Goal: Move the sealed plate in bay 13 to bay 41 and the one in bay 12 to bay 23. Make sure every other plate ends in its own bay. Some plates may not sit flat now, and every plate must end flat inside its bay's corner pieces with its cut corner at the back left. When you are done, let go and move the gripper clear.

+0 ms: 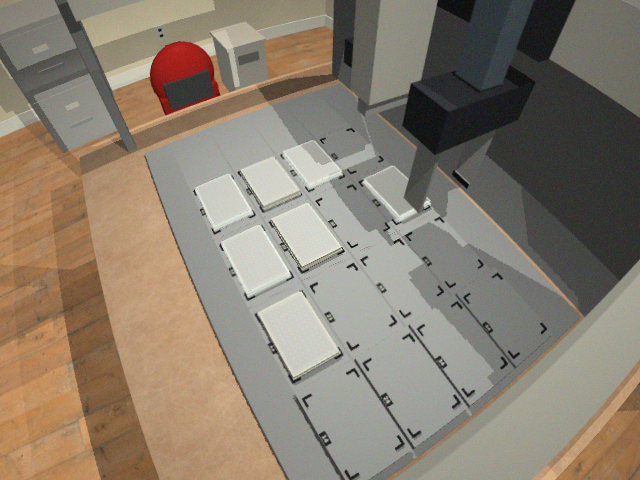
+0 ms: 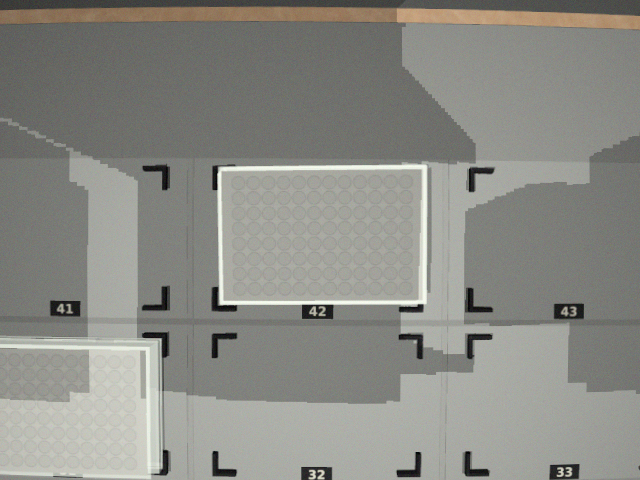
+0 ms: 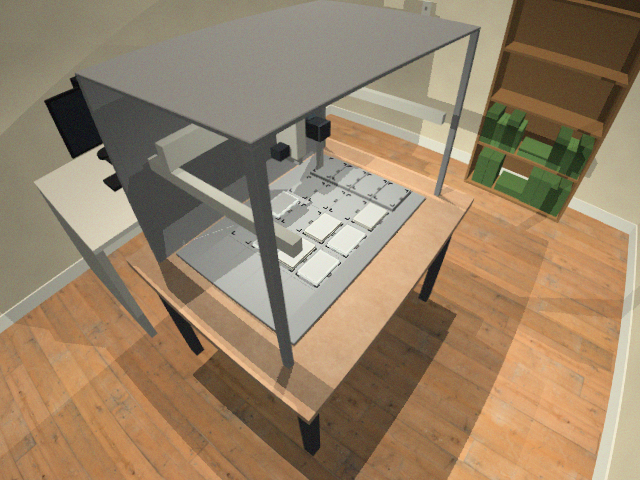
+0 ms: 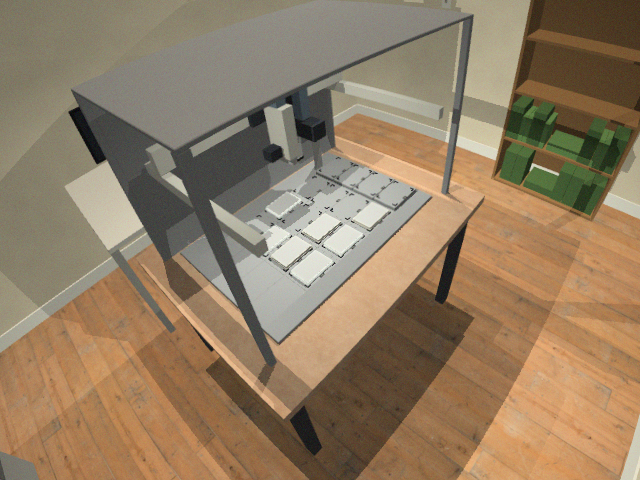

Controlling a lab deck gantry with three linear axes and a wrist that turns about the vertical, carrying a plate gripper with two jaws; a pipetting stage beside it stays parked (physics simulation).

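Where they show: gripper, between the fingertips: (image 1: 438, 192) (image 3: 309, 163) (image 4: 309, 163); robot's base, origin of its link: (image 1: 195, 191) (image 3: 316, 286) (image 4: 308, 286).
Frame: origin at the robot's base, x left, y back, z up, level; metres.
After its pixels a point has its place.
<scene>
The plate in bay 13 (image 1: 298, 334) @(x 0.042, y -0.397, z 0.014 m) (image 3: 370, 215) @(x 0.041, y -0.388, z 0.014 m) and the plate in bay 12 (image 1: 255, 260) @(x 0.042, y -0.237, z 0.014 m) (image 3: 347, 239) @(x 0.037, y -0.226, z 0.014 m) lie along the front row. Bay 41 (image 2: 64, 308) @(x 0.318, y -0.064, z 0.000 m) and bay 23 (image 1: 351, 307) @(x 0.145, y -0.396, z 0.000 m) are empty. The plate in bay 42 (image 1: 390, 190) @(x 0.353, y -0.226, z 0.017 m) (image 2: 323, 235) @(x 0.366, y -0.231, z 0.017 m) is off to the right; its right edge covers the back right corner piece and looks slightly raised. My gripper (image 1: 438, 193) @(x 0.319, y -0.358, z 0.159 m) (image 3: 318, 166) @(x 0.319, y -0.358, z 0.159 m) (image 4: 316, 166) @(x 0.319, y -0.358, z 0.159 m) is open and empty, raised above the deck near the side of bay 42 towards bay 43. Cut corners are too small to tell.
Plates also occupy bay 11 (image 1: 223, 201) @(x 0.043, y -0.074, z 0.014 m), bay 21 (image 1: 269, 182) @(x 0.147, y -0.077, z 0.016 m), bay 22 (image 1: 306, 236) @(x 0.147, y -0.237, z 0.014 m) and bay 31 (image 1: 312, 163) @(x 0.255, y -0.072, z 0.014 m) (image 2: 67, 428) @(x 0.247, y -0.074, z 0.014 m). The parked pipetting stage (image 4: 281, 129) stands beside the gripper. Posts (image 3: 268, 248) @(x -0.115, y 0.268, z 0.485 m) (image 4: 227, 258) @(x -0.116, y 0.257, z 0.447 m) hold up the enclosure roof (image 3: 279, 67) @(x 0.066, y 0.023, z 0.691 m).
</scene>
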